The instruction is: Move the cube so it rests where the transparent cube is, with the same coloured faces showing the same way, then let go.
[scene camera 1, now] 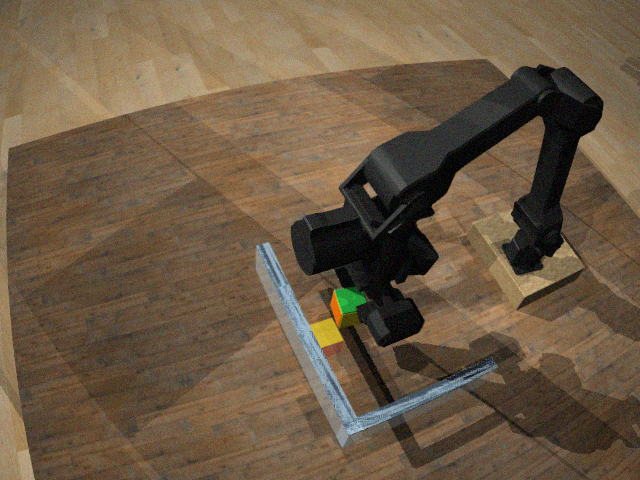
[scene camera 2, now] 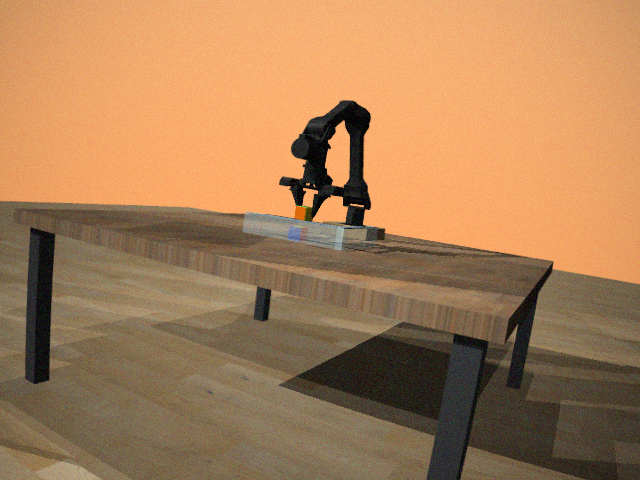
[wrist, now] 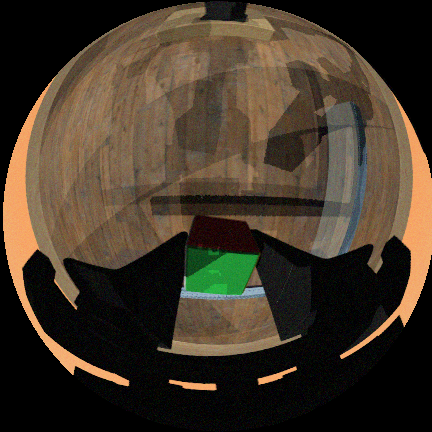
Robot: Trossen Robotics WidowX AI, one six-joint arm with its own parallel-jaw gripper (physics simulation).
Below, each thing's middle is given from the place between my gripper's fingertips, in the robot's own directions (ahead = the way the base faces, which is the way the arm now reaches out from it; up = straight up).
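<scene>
Transparent cube [scene camera 1: 328, 336]: 5 cm below my hand, 5 cm ahead of it, 2 cm left of it. My gripper: 4 cm above the L-shaped grey rail [scene camera 1: 349, 429], 3 cm beyond it.
</scene>
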